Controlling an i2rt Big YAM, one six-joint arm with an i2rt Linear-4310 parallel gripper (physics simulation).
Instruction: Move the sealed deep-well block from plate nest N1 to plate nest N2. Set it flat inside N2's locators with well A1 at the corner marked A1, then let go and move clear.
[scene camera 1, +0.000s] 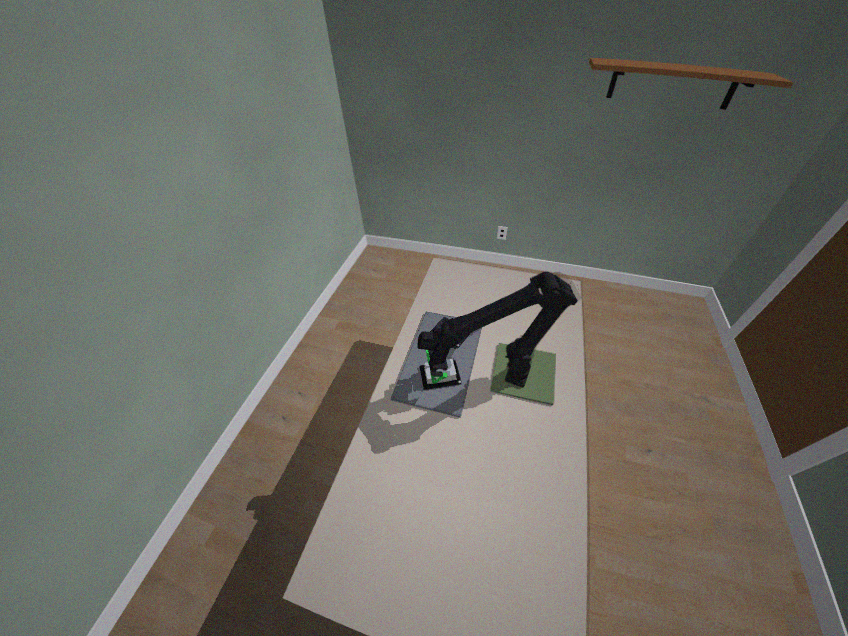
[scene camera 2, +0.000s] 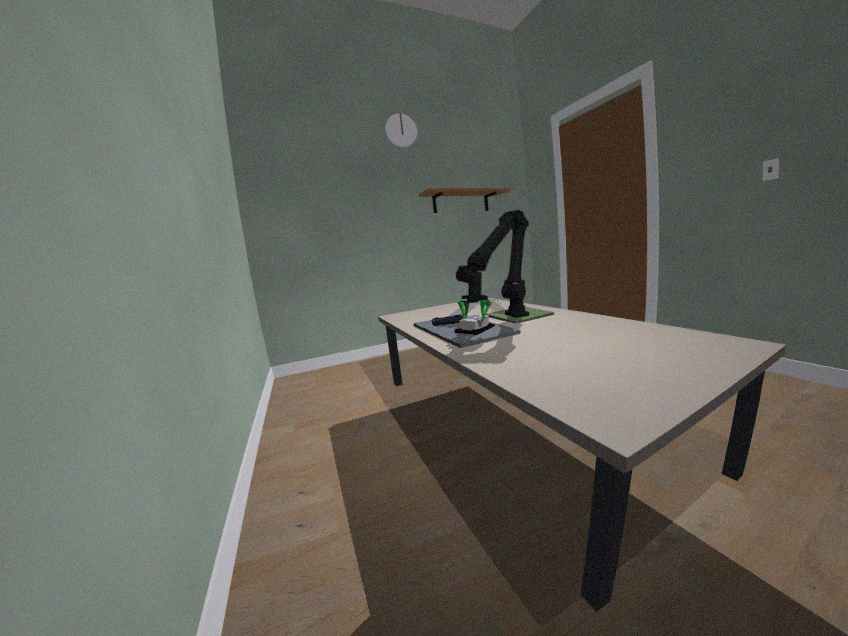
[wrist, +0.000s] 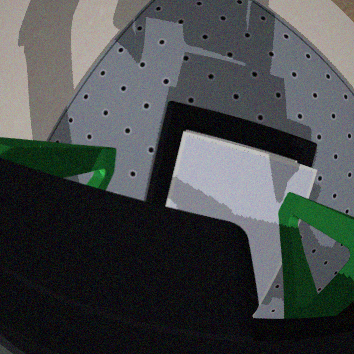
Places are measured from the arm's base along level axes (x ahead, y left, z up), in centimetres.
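Pixels of known places: gripper, fingertip midpoint: (scene camera 1: 431, 373) (scene camera 2: 474, 318) (wrist: 202, 181); arm's base at its link origin: (scene camera 1: 517, 373) (scene camera 2: 517, 314).
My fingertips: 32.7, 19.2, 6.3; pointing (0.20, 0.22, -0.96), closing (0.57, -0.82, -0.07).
Observation:
For each thing: its top centre in the pictures, then the offset to it from my fingertips, as dx, dy, dz. Level surfaces: height alone.
- white block at its top centre: (wrist: 224, 250) (scene camera 1: 440, 368) (scene camera 2: 474, 317) -1.9, -4.3, -0.8
- second black nest at its top centre: (scene camera 1: 450, 330) (scene camera 2: 447, 317) +3.4, -29.0, -4.4
- long pale table at its surface level: dz -7.5
The white block (scene camera 1: 450, 367) (scene camera 2: 471, 323) (wrist: 225, 165) sits in a black nest (scene camera 1: 445, 386) (scene camera 2: 474, 331) (wrist: 162, 155) on the grey perforated board (scene camera 1: 409, 395) (scene camera 2: 505, 333) (wrist: 115, 90). A second black nest (scene camera 2: 446, 319) shows beside it in the second scene view, with no block seen in it. Which is N1 or N2 cannot be read, nor can the A1 mark. My gripper (scene camera 1: 434, 367) (scene camera 2: 474, 312) (wrist: 202, 181) is open and points down, its green fingertips near the block's top. In the wrist view the right finger overlaps the block's right edge; the left finger stands apart from it. The gripper body hides the block's near part.
The arm's base stands on a green plate (scene camera 1: 541, 384) (scene camera 2: 545, 314) beside the grey board. Both stand on a long pale table (scene camera 1: 479, 492) (scene camera 2: 602, 383). A wooden shelf (scene camera 1: 684, 70) (scene camera 2: 465, 192) is on the wall behind.

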